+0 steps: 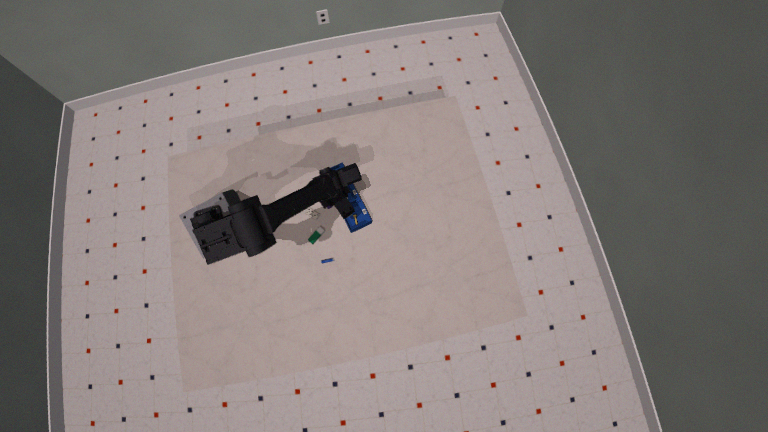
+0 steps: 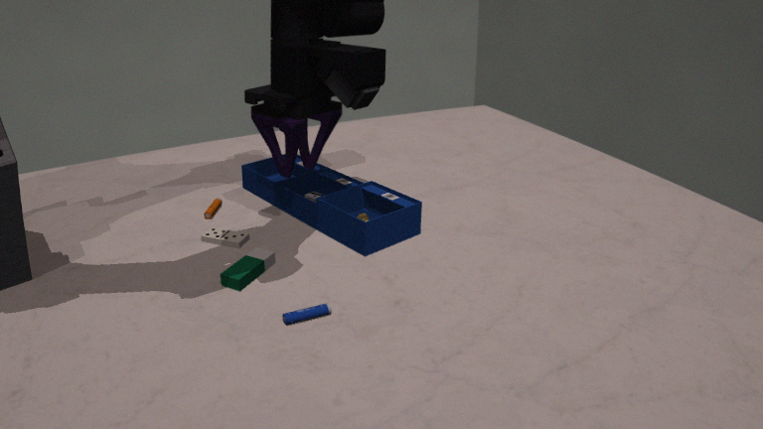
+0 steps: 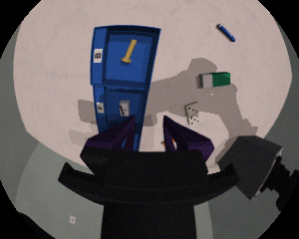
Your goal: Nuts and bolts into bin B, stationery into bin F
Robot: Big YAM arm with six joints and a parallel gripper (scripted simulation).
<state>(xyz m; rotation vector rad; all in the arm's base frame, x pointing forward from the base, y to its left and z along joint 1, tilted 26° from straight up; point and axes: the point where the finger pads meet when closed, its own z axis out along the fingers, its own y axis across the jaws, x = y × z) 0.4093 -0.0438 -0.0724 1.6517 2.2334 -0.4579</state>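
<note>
Now: hand 10 cm past the green block, 8 cm to the left of it and 6 cm above it. Also, from my hand: brass bolt (5 cm ahead, 7 cm to the right, 6 cm below); grey metal piece (4 cm ahead, 3 cm to the left, 6 cm below); blue three-part bin (4 cm ahead, 2 cm to the left, 5 cm below).
</note>
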